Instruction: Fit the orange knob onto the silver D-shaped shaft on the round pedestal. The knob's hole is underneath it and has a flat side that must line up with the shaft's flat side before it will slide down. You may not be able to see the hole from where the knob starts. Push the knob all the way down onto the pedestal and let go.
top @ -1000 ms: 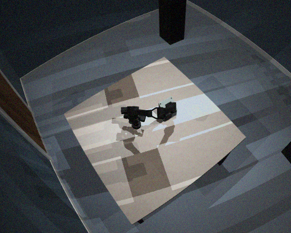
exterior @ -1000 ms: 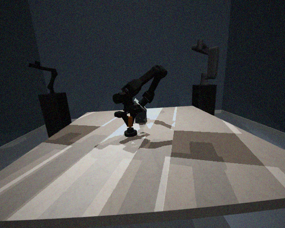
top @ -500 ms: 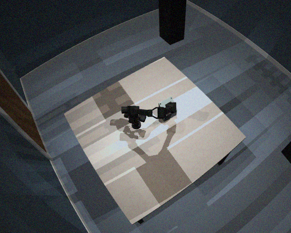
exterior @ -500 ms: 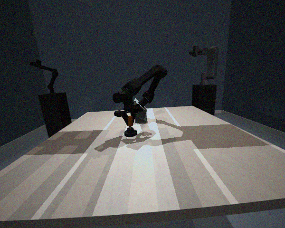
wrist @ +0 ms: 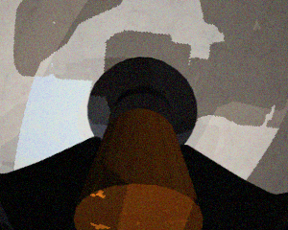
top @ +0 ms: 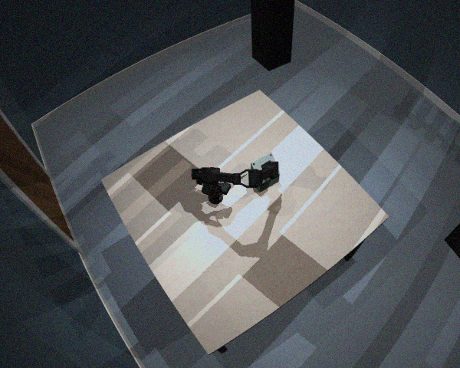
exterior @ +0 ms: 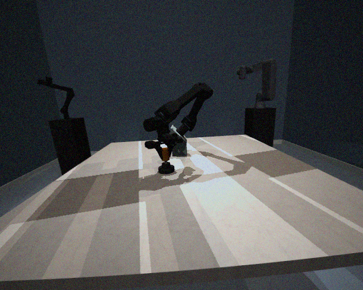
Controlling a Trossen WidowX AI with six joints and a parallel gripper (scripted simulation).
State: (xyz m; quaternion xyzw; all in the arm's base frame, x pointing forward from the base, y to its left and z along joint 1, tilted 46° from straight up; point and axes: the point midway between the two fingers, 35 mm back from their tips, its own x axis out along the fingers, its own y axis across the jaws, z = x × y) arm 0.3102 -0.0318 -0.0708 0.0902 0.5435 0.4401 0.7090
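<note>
My gripper tip is 3 cm below the orange knob. The rest, counted from my gripper tip: round pedestal 4 cm below.
</note>
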